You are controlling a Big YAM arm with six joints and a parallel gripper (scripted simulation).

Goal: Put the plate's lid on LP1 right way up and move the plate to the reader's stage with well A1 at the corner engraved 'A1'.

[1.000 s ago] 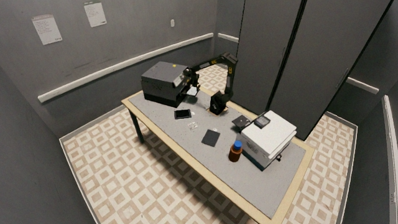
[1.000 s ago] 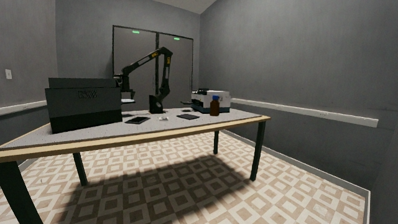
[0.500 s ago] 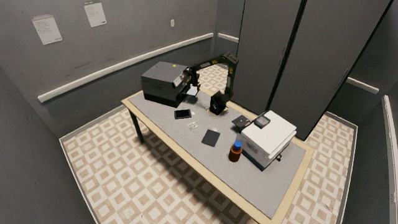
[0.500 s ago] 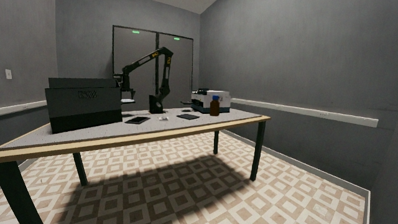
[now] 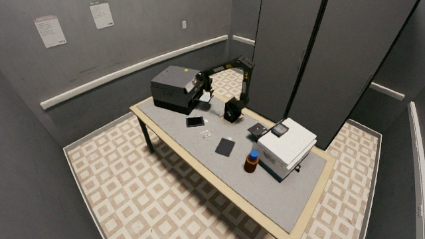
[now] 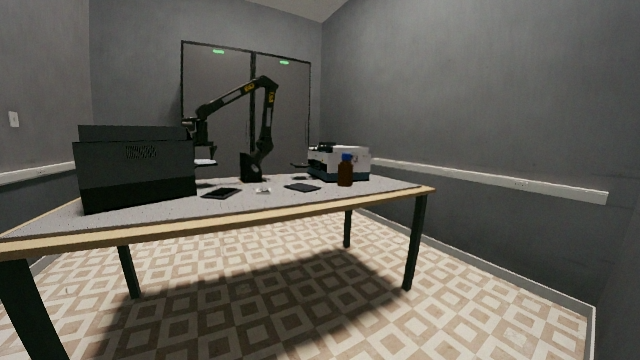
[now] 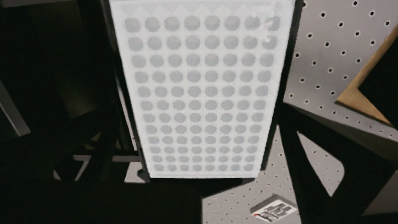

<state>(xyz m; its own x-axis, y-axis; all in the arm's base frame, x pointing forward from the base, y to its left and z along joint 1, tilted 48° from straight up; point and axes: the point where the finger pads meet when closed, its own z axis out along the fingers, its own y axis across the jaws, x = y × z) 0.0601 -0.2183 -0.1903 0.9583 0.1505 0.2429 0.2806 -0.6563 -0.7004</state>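
The white multi-well plate is 10 mm below my hand. From my hand the other things lie so: LP1 label 150 mm ahead, 130 mm to the left, 150 mm below; then dark lid 230 mm ahead, 60 mm to the left, 130 mm below; then dark flat pad 290 mm ahead, 450 mm to the left, 140 mm below.
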